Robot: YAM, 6 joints.
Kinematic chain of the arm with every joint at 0, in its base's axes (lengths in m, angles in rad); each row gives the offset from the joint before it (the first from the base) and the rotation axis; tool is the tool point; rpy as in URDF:
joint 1: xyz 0 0 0.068 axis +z
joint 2: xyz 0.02 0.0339 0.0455 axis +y
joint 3: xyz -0.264 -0.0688 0 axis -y
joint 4: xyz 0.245 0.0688 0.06 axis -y
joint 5: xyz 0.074 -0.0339 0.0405 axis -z
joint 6: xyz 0.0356 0 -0.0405 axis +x
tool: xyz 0 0 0 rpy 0 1.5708 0
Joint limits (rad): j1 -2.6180..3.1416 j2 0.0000..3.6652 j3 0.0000..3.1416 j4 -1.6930..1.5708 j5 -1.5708..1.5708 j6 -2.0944..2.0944
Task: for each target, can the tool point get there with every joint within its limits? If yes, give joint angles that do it. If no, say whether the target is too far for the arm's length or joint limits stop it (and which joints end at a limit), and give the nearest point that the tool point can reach.
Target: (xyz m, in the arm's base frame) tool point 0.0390 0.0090 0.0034
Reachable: yes | joints 1.2311 3.2917 0.4977 -1.2963 1.2519 0.7314
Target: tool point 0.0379 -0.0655 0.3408
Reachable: yes | joints -0.6797 0.3379 0.7319 -0.4937 0.8676 -0.1638
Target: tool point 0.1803 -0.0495 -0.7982
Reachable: no: too far | nearest point 0.2123 -0.0583 -0.3792 | short by 0.420 m
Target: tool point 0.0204 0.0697 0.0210
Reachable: yes | joints 1.0342 2.4045 0.4234 -0.9554 -0.5340 -1.1318
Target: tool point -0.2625 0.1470 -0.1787
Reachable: yes | joints 2.7042 2.9619 1.3887 -0.3907 0.6654 -0.3661
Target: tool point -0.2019 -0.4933 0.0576
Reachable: yes | joints -1.9975 2.5981 1.9184 -0.2897 -0.6084 1.3386
